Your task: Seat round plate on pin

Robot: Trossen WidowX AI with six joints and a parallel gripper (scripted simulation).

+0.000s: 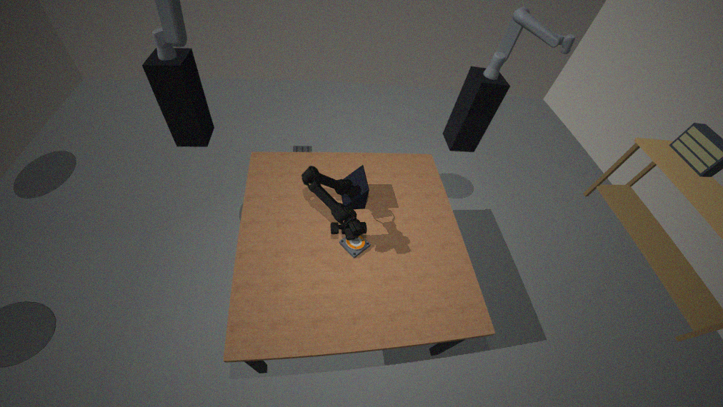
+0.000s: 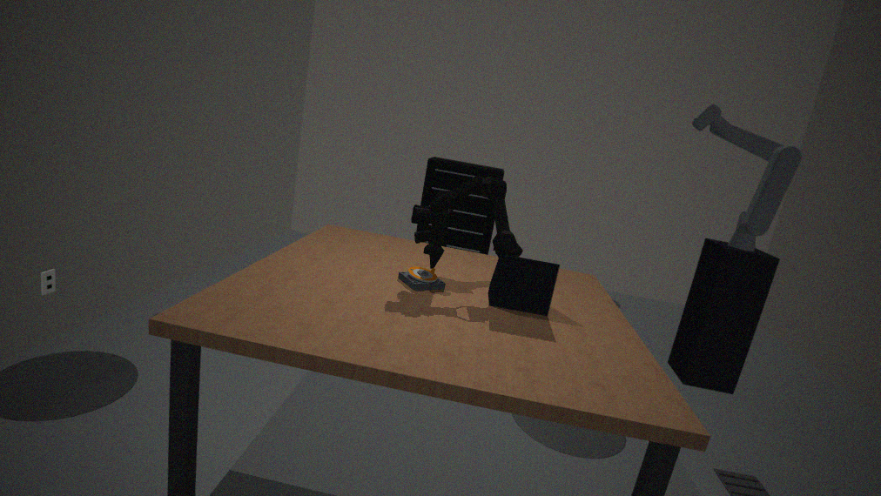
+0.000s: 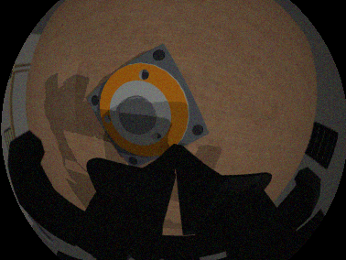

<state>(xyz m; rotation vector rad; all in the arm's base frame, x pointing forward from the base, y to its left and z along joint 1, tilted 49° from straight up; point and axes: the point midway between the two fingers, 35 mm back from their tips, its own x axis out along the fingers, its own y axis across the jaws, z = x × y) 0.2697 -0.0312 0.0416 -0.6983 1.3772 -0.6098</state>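
The square grey base is 50 mm to the left of my gripper tip, 30 mm below it and 20 mm ahead of it.
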